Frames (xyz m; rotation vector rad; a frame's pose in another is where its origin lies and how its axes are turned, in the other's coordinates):
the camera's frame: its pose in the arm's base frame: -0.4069 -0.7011 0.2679 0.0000 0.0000 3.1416
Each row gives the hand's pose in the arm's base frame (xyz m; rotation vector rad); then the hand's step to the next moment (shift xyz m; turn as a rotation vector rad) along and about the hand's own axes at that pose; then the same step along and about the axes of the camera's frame.
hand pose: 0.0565 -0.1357 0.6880 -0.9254 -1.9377 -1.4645
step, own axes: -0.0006 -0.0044 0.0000 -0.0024 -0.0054 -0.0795
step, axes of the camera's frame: 0.0031 0.0009 -0.0031 0.0018 0.0780 0.0162
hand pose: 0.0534 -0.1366 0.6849 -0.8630 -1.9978 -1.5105
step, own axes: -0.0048 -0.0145 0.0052 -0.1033 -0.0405 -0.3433
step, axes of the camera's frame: 0.0074 -0.0013 -0.0143 -0.0432 0.3581 -0.0069
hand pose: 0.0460 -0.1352 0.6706 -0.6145 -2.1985 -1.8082
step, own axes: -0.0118 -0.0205 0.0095 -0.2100 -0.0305 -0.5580
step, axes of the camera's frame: -0.0019 -0.0041 -0.0251 -0.1236 0.5840 0.0016
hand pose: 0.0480 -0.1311 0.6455 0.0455 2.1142 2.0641
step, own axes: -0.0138 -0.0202 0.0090 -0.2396 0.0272 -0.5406
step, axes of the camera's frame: -0.0171 -0.0062 -0.0187 -0.1491 0.5695 0.0620
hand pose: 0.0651 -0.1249 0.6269 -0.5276 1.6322 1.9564
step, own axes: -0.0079 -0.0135 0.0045 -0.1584 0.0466 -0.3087
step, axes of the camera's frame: -0.0148 -0.0049 -0.0048 -0.0827 0.3324 0.0725
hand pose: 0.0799 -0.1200 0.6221 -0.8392 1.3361 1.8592
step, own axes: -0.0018 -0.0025 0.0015 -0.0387 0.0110 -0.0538
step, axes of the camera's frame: -0.0029 -0.0017 0.0006 -0.0182 0.0604 0.0232
